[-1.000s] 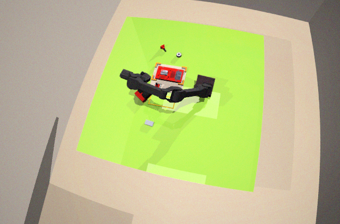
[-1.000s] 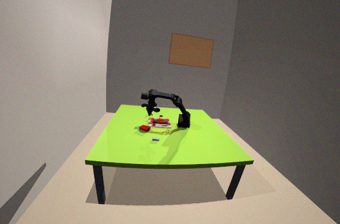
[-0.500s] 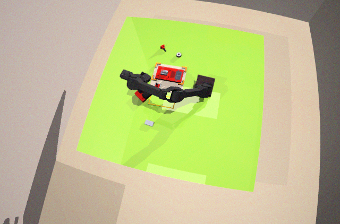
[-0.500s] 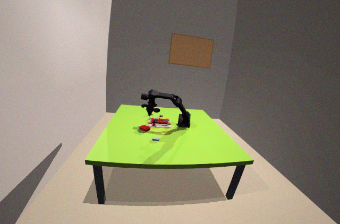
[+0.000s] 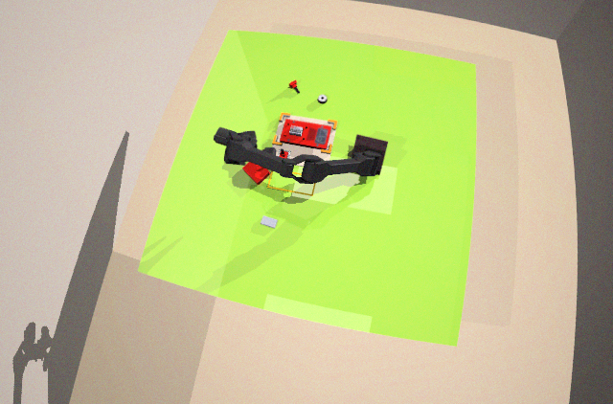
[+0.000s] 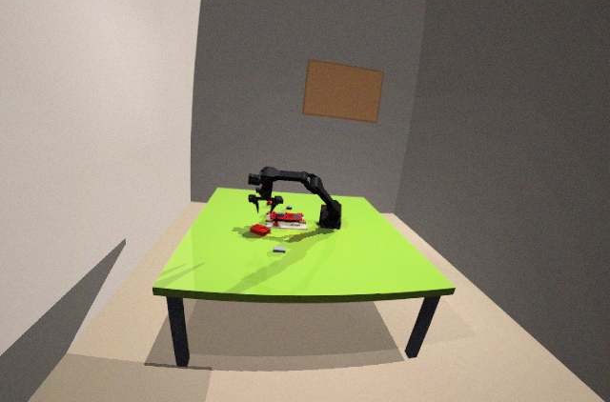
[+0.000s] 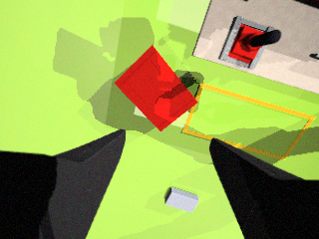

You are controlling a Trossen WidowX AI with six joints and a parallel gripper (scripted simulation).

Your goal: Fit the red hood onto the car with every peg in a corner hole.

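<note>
Now: the red hood 11 cm below my gripper tip, 2 cm ahead of it and 1 cm to the right of it. The rest, counted from my gripper tip: wheel: 42 cm to the right, 16 cm behind, 11 cm below.
</note>
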